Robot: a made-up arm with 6 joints. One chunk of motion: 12 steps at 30 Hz.
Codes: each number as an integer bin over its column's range. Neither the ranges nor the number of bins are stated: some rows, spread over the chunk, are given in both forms.
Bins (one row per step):
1: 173 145 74 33 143 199
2: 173 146 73 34 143 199
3: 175 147 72 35 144 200
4: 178 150 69 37 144 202
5: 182 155 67 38 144 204
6: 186 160 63 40 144 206
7: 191 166 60 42 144 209
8: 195 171 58 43 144 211
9: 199 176 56 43 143 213
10: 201 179 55 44 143 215
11: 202 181 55 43 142 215
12: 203 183 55 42 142 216
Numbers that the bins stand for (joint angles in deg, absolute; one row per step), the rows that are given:
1: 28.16 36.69 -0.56 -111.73 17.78 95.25
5: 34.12 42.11 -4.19 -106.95 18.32 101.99
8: 42.74 50.77 -8.86 -102.18 18.32 111.43
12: 48.04 57.27 -10.42 -103.13 17.24 118.17
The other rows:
2: 28.16 37.23 -1.08 -110.77 17.78 95.25
3: 29.48 37.77 -1.59 -109.82 18.32 96.60
4: 31.47 39.40 -3.15 -107.91 18.32 99.30
6: 36.77 44.81 -6.27 -105.04 18.32 104.69
7: 40.09 48.06 -7.82 -103.13 18.32 108.73
9: 45.39 53.48 -9.90 -102.18 17.78 114.13
10: 46.72 55.10 -10.42 -101.22 17.78 116.82
11: 47.38 56.19 -10.42 -102.18 17.24 116.82

